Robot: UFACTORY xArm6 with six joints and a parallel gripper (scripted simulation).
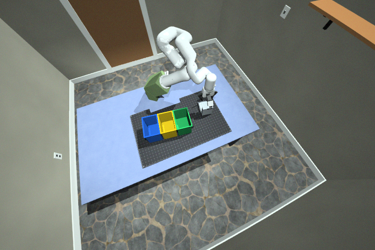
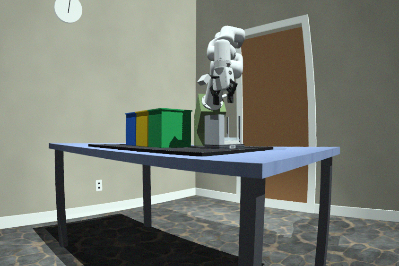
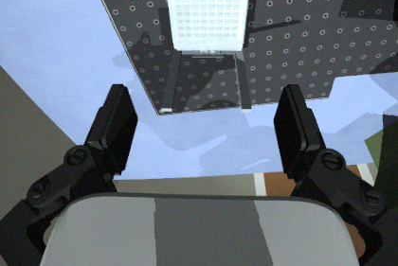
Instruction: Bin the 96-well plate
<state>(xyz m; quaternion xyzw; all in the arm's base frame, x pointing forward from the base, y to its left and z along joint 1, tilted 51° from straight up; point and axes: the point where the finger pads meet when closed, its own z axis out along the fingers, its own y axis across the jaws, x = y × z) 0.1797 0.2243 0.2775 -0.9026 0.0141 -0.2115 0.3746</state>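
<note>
The 96-well plate lies 17 cm below my hand. Also, from my hand: blue bin: 49 cm to the right, 20 cm ahead, 12 cm below; yellow bin: 36 cm to the right, 18 cm ahead, 12 cm below; green bin: 23 cm to the right, 16 cm ahead, 12 cm below.
</note>
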